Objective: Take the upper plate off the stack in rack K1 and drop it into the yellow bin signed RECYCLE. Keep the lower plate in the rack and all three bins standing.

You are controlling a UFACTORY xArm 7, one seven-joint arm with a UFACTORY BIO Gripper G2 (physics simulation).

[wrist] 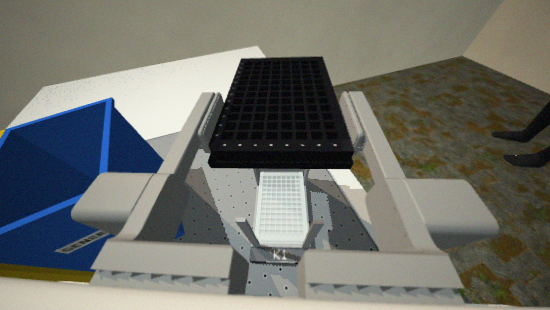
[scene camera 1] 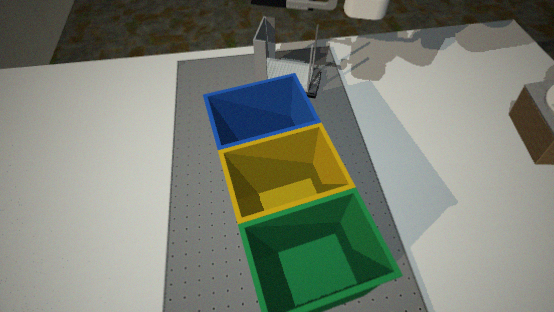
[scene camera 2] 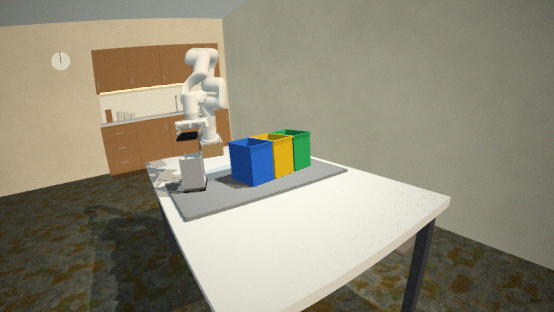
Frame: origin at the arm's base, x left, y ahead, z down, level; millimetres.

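Seen in the pictures: end effector, tool point: [wrist: 279, 121] [scene camera 2: 189, 133]; arm's base, origin of the base link: [scene camera 2: 209, 138].
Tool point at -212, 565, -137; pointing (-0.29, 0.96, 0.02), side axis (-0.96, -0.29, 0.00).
Observation:
Offsets run from my tool point to a thing's top centre, as dx, dy, dz.
My gripper [scene camera 2: 188, 132] [wrist: 281, 116] is shut on the black upper plate {-10, +33, -2} [scene camera 2: 188, 137] [wrist: 280, 102], gripping its two long sides. The plate hangs roughly level above rack K1 {-4, +20, +95} [scene camera 1: 260, 62] [scene camera 2: 193, 172] [wrist: 260, 254], clear of the rack's uprights. The white lower plate {-8, +30, +211} [scene camera 1: 290, 70] [wrist: 281, 207] lies in the rack. The yellow bin {+377, +61, +66} [scene camera 1: 332, 162] [scene camera 2: 284, 159] [wrist: 50, 272] stands upright between the blue and green bins; its RECYCLE sign does not show. The gripper and black plate do not show in scene camera 1.
The blue bin {+252, +95, +66} [scene camera 1: 250, 107] [scene camera 2: 252, 164] [wrist: 60, 150] stands upright nearest the rack, between it and the yellow bin. The green bin {+503, +26, +66} [scene camera 1: 317, 262] [scene camera 2: 302, 152] stands upright at the far end of the row. A brown block [scene camera 1: 530, 125] stands at the right in scene camera 1.

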